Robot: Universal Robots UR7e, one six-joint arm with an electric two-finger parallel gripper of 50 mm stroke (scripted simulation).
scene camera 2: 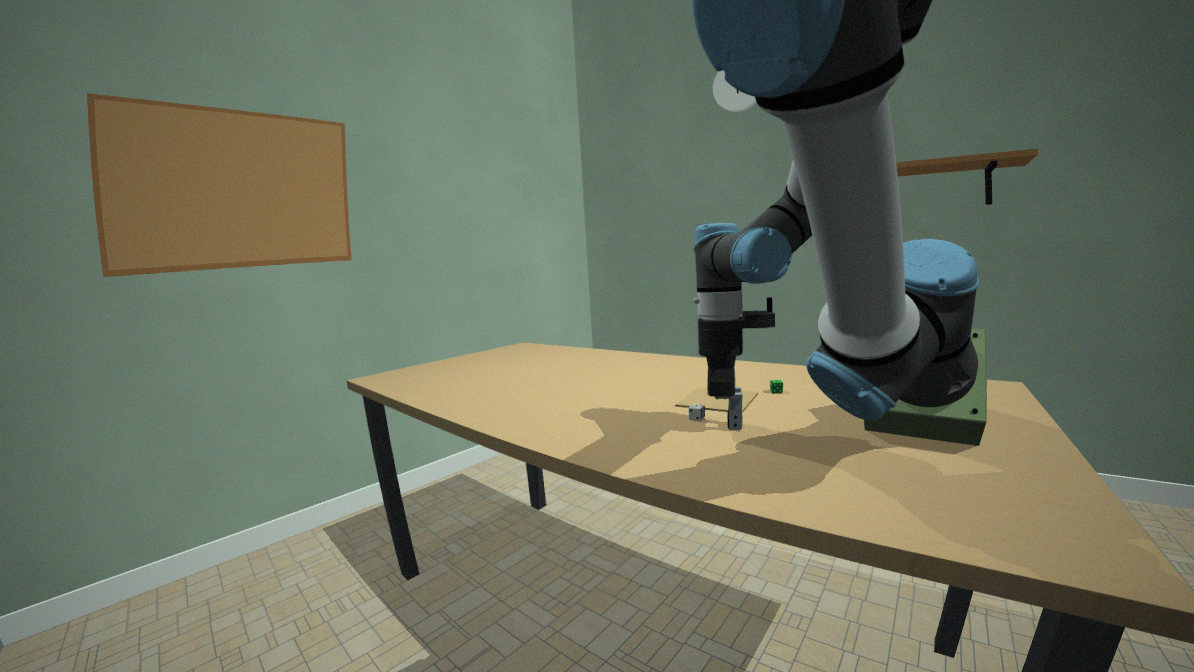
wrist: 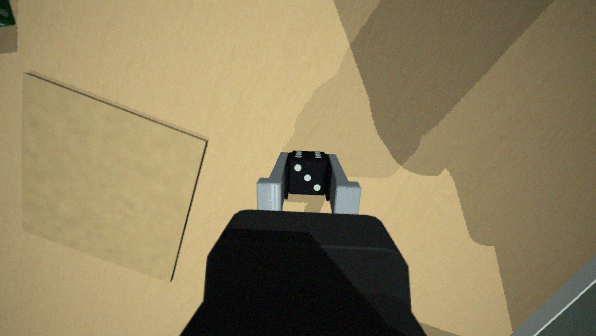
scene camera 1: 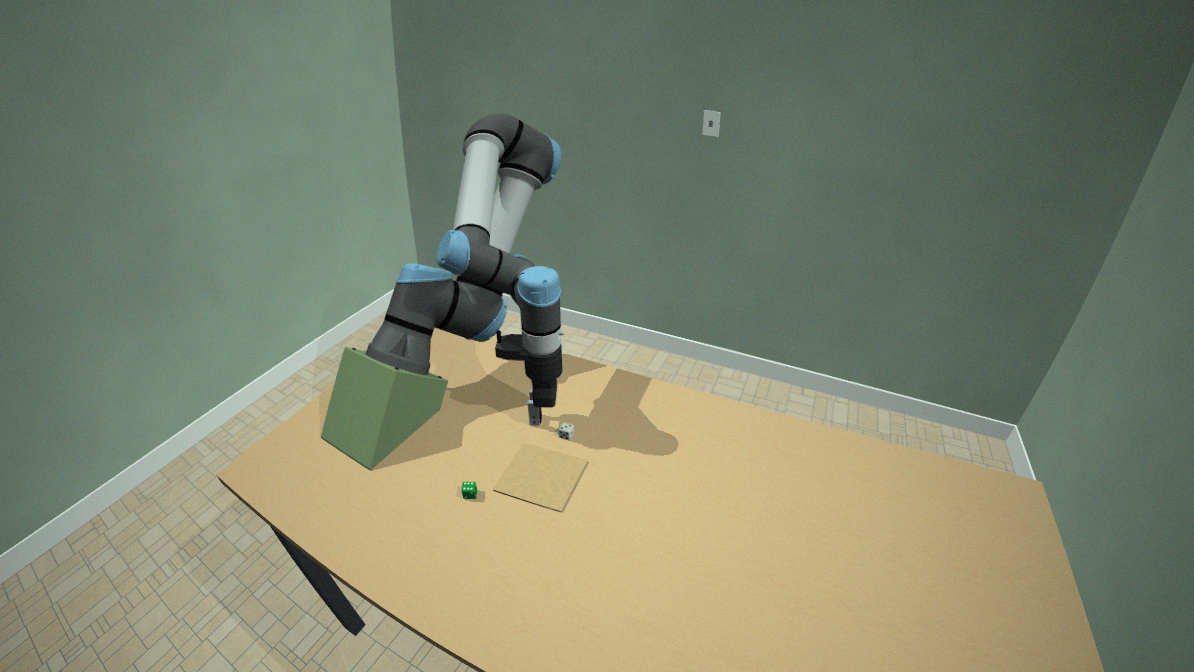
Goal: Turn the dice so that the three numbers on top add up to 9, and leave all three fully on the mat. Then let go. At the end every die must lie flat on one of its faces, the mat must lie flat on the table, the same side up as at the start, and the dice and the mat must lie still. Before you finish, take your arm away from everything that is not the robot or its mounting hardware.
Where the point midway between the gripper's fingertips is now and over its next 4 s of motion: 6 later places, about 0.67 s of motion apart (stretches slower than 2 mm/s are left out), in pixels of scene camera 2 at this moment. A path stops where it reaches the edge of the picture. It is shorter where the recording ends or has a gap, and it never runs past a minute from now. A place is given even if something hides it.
My gripper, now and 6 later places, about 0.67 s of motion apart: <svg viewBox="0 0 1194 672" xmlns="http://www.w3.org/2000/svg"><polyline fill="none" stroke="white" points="734,425 734,401 735,373 734,364 739,353 739,356 739,388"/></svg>
